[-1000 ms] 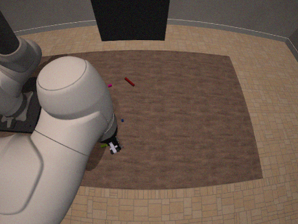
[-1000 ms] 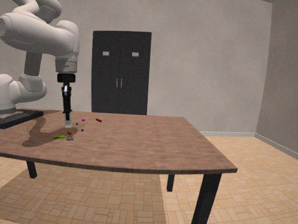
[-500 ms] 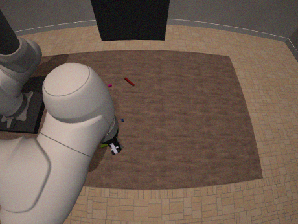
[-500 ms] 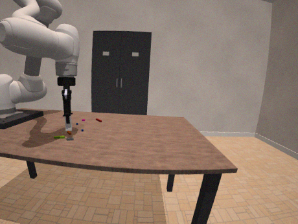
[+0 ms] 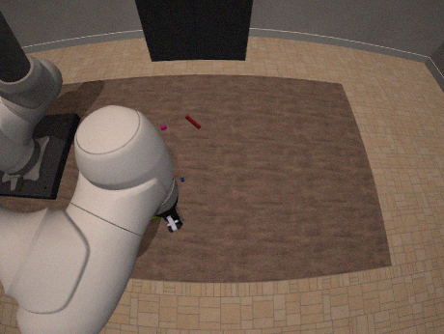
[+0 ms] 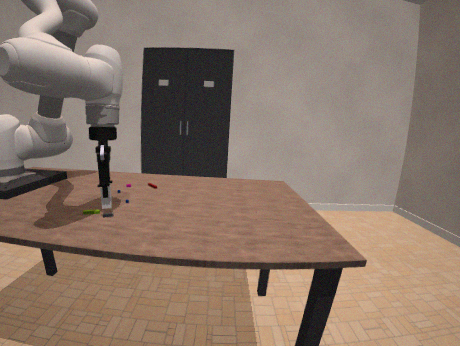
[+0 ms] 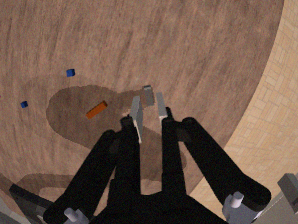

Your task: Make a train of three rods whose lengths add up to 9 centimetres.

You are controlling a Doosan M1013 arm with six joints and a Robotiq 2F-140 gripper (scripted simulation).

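Right now my hand is 6 cm above the grey rod. The rest, counted from my hand: orange rod: 4 cm behind, 8 cm to the left, 6 cm below; then magenta rod: 6 cm behind, 33 cm to the left, 6 cm below; then lime rod: 6 cm behind, 1 cm to the left, 6 cm below.
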